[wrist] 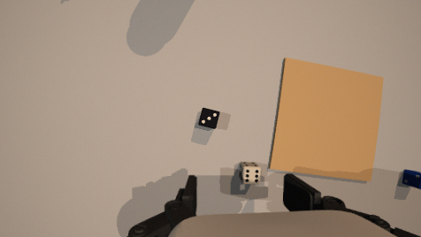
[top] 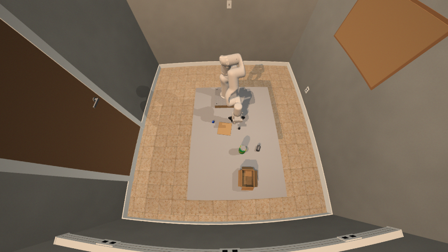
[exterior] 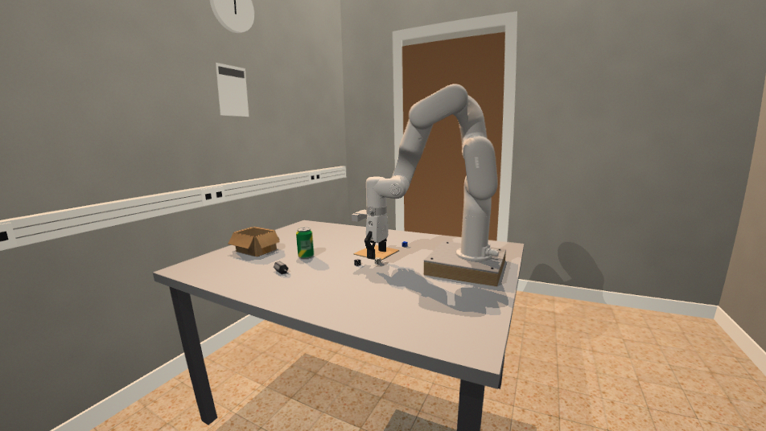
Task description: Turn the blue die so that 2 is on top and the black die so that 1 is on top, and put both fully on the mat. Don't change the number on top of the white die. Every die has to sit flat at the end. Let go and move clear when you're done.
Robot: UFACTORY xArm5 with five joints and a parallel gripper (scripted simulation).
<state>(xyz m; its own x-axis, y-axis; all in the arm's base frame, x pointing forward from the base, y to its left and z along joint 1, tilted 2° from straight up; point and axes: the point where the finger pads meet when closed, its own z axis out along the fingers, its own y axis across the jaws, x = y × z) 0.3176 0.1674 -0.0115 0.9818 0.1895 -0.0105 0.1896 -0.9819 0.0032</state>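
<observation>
Right now my hand is 40 mm above the white die, 20 mm to the left of it and 10 mm short of it. From my hand the other things lie so: mat 110 mm to the right, 90 mm ahead, 50 mm below; then blue die 250 mm to the right, 40 mm below, 40 mm ahead; then black die 60 mm ahead, 40 mm to the left, 40 mm below.
</observation>
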